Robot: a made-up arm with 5 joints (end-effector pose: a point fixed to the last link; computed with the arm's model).
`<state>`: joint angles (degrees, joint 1 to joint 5).
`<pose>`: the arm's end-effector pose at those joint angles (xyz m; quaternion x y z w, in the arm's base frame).
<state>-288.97 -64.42 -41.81 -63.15 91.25</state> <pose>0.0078 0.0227 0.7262 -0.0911 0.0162 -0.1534 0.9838</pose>
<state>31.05 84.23 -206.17 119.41 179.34</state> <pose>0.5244 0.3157 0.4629 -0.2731 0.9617 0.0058 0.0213</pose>
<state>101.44 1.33 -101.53 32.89 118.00</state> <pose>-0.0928 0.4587 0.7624 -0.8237 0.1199 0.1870 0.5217</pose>
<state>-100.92 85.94 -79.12 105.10 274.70</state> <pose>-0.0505 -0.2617 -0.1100 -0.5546 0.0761 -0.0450 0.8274</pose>
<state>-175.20 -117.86 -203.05 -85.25 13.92</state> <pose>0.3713 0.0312 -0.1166 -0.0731 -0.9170 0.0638 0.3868</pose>
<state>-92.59 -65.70 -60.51 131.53 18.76</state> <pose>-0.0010 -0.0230 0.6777 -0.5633 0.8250 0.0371 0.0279</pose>
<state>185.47 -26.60 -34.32 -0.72 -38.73</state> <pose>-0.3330 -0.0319 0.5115 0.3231 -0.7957 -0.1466 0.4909</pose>
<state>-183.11 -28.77 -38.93 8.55 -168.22</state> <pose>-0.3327 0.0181 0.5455 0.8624 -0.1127 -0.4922 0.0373</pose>
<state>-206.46 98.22 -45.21 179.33 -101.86</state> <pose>-0.0742 0.0369 0.0078 0.2697 -0.3490 -0.8078 0.3912</pose>
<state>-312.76 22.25 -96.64 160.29 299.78</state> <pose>0.3141 0.3397 0.4884 -0.4330 -0.5901 0.6770 0.0770</pose>
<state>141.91 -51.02 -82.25 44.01 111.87</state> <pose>-0.0487 0.0381 0.8788 -0.6873 -0.1844 0.4217 0.5619</pose>
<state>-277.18 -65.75 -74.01 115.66 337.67</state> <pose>-0.0023 -0.0186 0.7546 -0.5943 -0.7767 -0.1803 0.1052</pose>
